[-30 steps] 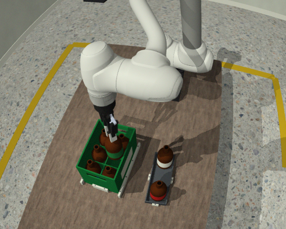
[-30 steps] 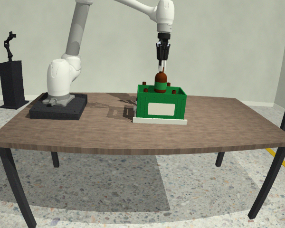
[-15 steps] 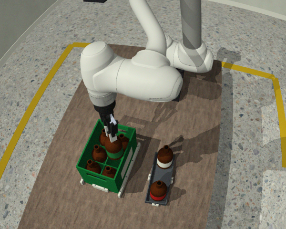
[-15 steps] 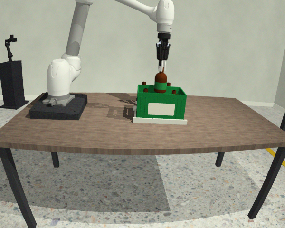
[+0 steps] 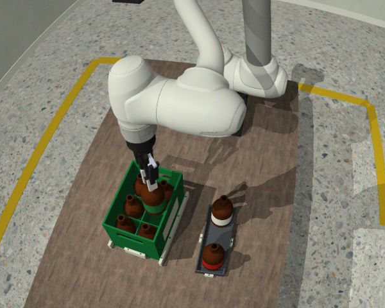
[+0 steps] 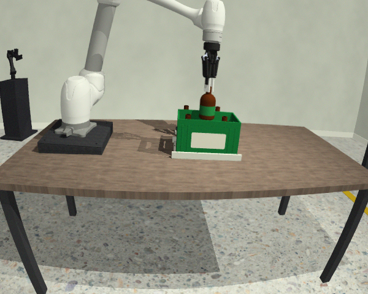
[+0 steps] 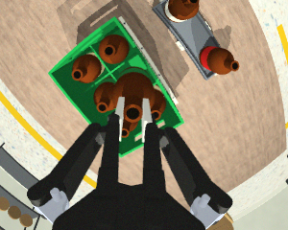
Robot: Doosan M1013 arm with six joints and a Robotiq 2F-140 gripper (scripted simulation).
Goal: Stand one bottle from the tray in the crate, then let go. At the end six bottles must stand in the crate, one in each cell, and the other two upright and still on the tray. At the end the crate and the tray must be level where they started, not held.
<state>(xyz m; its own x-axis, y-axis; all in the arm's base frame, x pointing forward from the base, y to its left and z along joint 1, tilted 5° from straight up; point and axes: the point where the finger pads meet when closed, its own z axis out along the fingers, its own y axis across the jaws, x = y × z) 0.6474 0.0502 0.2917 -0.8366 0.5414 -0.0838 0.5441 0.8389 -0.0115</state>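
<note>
Now: hand 23 cm above the green crate and 4 cm to the left of it. Also, from my hand: grey tray: 30 cm below, 21 cm to the left, 2 cm behind.
</note>
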